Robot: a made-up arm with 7 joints. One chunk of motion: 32 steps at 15 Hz.
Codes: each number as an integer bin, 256 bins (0 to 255) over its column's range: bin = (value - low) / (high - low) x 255, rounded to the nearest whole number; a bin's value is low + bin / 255 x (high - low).
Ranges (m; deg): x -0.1..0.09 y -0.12..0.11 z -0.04..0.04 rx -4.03..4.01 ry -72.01..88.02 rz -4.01..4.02
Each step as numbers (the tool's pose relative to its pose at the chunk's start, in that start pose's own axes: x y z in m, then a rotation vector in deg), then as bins.
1 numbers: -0.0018 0.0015 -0.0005 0.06 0.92 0.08
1 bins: 132 135 126 130 116 130
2 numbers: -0.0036 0.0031 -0.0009 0.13 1.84 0.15
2 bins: 129 136 125 132 118 132
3 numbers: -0.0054 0.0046 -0.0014 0.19 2.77 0.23
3 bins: 127 138 123 134 119 135
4 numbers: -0.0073 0.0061 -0.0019 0.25 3.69 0.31
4 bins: 124 140 121 136 121 137
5 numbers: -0.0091 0.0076 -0.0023 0.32 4.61 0.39
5 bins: 122 141 120 138 122 140
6 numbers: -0.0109 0.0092 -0.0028 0.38 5.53 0.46
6 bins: 120 143 119 140 124 142
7 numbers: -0.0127 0.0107 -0.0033 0.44 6.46 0.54
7 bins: 117 145 117 142 125 144
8 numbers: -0.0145 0.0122 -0.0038 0.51 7.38 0.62
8 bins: 115 147 115 144 127 147
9 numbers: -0.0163 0.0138 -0.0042 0.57 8.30 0.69
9 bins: 112 148 114 146 128 149
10 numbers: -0.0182 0.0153 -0.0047 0.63 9.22 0.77
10 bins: 110 150 113 148 129 152
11 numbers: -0.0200 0.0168 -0.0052 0.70 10.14 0.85
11 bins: 107 152 111 150 131 154
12 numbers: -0.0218 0.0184 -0.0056 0.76 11.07 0.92
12 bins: 105 153 110 152 132 157
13 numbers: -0.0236 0.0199 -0.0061 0.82 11.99 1.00
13 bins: 103 155 108 154 134 159
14 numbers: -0.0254 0.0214 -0.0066 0.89 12.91 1.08
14 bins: 100 157 106 156 135 162
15 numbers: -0.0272 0.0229 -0.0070 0.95 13.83 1.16
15 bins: 98 158 105 158 137 164
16 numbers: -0.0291 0.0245 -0.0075 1.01 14.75 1.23
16 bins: 95 160 104 160 138 166
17 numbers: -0.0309 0.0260 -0.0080 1.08 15.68 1.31
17 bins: 93 162 102 162 140 169
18 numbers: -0.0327 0.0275 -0.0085 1.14 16.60 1.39
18 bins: 90 164 100 164 141 171
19 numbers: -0.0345 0.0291 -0.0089 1.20 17.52 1.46
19 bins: 88 165 99 166 143 174
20 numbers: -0.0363 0.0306 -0.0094 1.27 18.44 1.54
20 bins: 85 167 98 168 144 176
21 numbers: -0.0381 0.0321 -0.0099 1.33 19.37 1.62
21 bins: 83 169 96 170 146 179
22 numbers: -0.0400 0.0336 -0.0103 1.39 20.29 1.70
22 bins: 81 170 95 172 147 181
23 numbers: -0.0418 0.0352 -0.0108 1.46 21.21 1.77
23 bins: 78 172 93 174 149 184
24 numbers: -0.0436 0.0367 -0.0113 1.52 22.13 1.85
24 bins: 76 174 91 176 150 186
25 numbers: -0.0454 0.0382 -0.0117 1.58 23.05 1.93
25 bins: 73 175 90 178 151 189
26 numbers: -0.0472 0.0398 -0.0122 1.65 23.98 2.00
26 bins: 71 177 89 180 153 191
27 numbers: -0.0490 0.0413 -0.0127 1.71 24.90 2.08
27 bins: 68 179 87 182 154 193
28 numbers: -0.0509 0.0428 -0.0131 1.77 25.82 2.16
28 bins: 66 180 86 184 156 196
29 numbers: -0.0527 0.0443 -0.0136 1.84 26.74 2.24
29 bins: 63 182 84 186 157 198
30 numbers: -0.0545 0.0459 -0.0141 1.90 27.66 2.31
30 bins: 61 184 83 188 159 201
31 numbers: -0.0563 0.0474 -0.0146 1.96 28.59 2.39
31 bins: 59 186 81 190 160 203
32 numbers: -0.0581 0.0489 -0.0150 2.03 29.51 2.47
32 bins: 56 187 80 192 162 206
